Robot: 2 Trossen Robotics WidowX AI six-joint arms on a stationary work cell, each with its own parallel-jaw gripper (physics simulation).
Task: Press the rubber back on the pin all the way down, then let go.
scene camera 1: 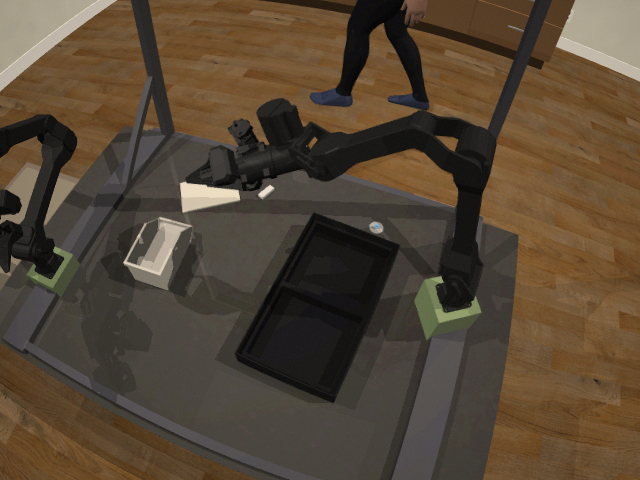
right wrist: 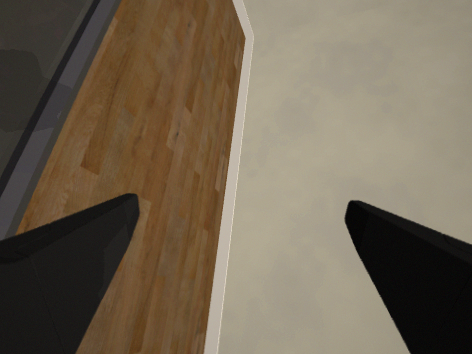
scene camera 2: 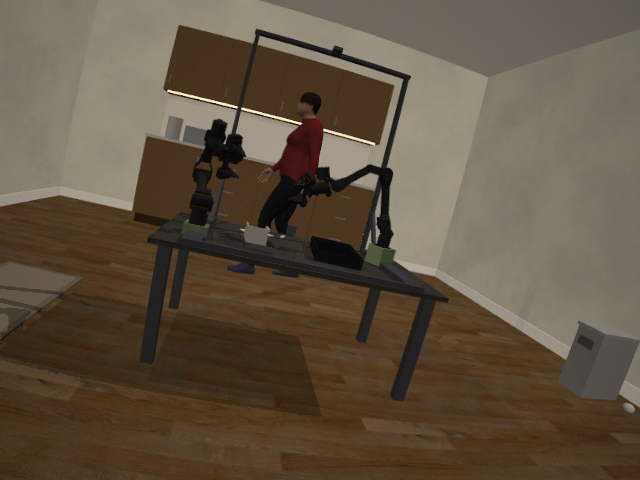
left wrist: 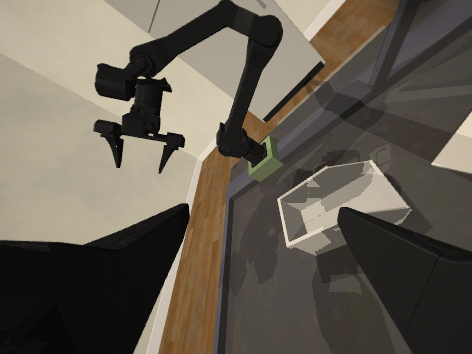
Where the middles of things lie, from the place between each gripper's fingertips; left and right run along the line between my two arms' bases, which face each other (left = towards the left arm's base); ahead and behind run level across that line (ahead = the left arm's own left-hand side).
I see my right gripper 25 cm past the white open box (scene camera 1: 154, 258), 19 cm to the right of it and 28 cm above it. The rest, counted from my right hand: black two-compartment tray (scene camera 1: 306, 333) (17 cm behind, 57 cm to the left, 29 cm below).
The white open box is 22 cm below my left hand, 12 cm to the right of it and 2 cm ahead of it. The rest, counted from my left hand: black two-compartment tray (25 cm to the left, 23 cm below, 10 cm ahead).
